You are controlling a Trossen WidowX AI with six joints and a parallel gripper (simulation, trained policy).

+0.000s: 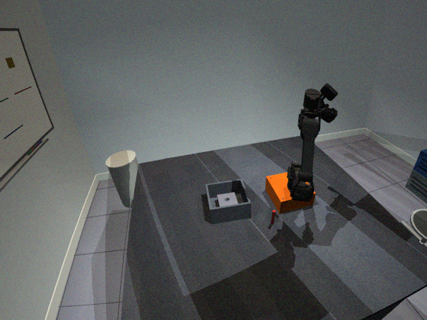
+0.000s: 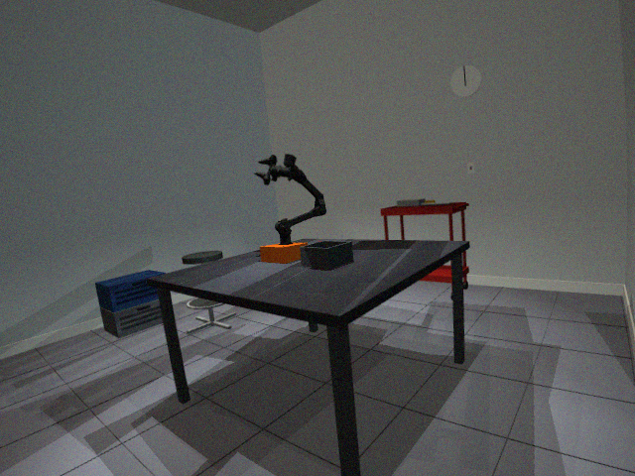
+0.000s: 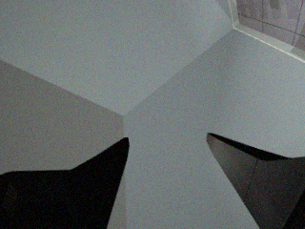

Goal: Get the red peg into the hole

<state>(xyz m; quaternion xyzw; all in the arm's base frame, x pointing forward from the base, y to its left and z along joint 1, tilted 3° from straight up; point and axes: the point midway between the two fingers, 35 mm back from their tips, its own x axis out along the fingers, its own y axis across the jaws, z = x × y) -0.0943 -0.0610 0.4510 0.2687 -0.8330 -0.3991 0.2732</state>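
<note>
Right now the red peg is 27 cm ahead of my gripper tip, 20 cm to the left of it and 50 cm below it. From my gripper tip the other things lie so: plate (47 cm ahead, 7 cm to the left, 50 cm below); grey box (47 cm ahead, 7 cm to the left, 52 cm below).
</note>
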